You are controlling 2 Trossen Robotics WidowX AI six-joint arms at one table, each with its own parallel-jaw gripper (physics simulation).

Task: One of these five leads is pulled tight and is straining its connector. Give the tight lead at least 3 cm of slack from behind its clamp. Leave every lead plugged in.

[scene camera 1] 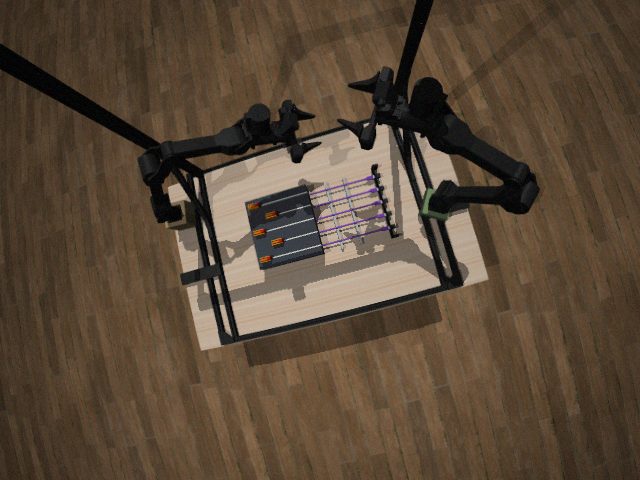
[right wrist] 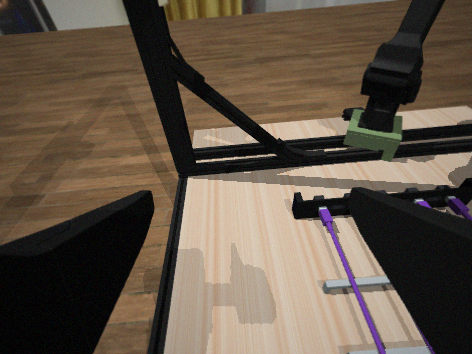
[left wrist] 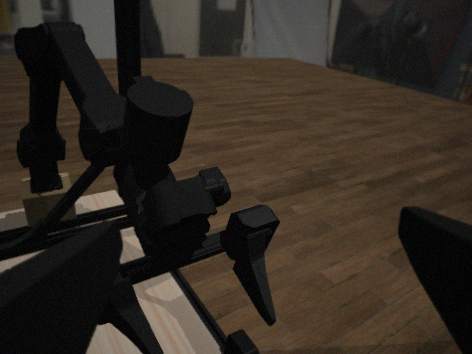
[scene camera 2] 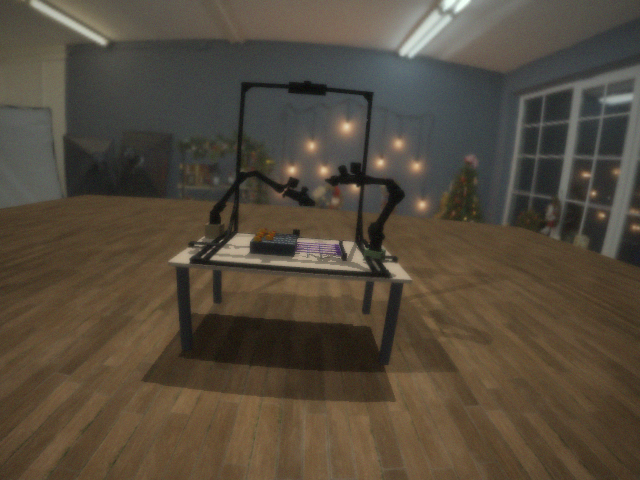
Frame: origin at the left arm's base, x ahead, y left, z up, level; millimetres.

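Seen in the pictures: left gripper, fingertip midpoint: (scene camera 1: 342, 102) (left wrist: 259, 226) (scene camera 2: 328, 179); right gripper, fingertip midpoint: (scene camera 1: 318, 129) (right wrist: 251, 198) (left wrist: 224, 348) (scene camera 2: 315, 204); left arm's base at its link origin: (scene camera 1: 438, 203) (right wrist: 375, 122) (scene camera 2: 375, 249); right arm's base at its link origin: (scene camera 1: 174, 213) (left wrist: 46, 184) (scene camera 2: 214, 223).
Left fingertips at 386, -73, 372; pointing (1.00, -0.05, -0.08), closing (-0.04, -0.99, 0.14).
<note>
Offsets run from my left fingertips to a thing's middle, as dx, dy, dz. "*": to the spot under its first point.
Five purple leads run side by side from plugs at a black connector strip (scene camera 1: 394, 233) (right wrist: 306, 208) to a dark box; the nearest lead {* -36, +79, -401} (right wrist: 350, 270) shows most plainly in the right wrist view. White lengths continue across the box to orange clamps, among them a back clamp {* +285, +270, -340} (scene camera 1: 253, 206) and a front clamp {* +178, +450, -339} (scene camera 1: 265, 259). I cannot tell which lead is tight. My left gripper (scene camera 1: 344, 102) (scene camera 2: 328, 180) is open and empty, high beyond the table's back edge. My right gripper (scene camera 1: 316, 129) (scene camera 2: 312, 203) (right wrist: 251, 198) is open and empty, above the back edge, away from the leads.
The dark box (scene camera 1: 289, 205) (scene camera 2: 273, 247) stands left of the strip. Pale grey bars, one of them seen near the right gripper (right wrist: 332, 286), cross under the leads. The black frame post (right wrist: 160, 100) rises near the left arm. The two grippers are close together.
</note>
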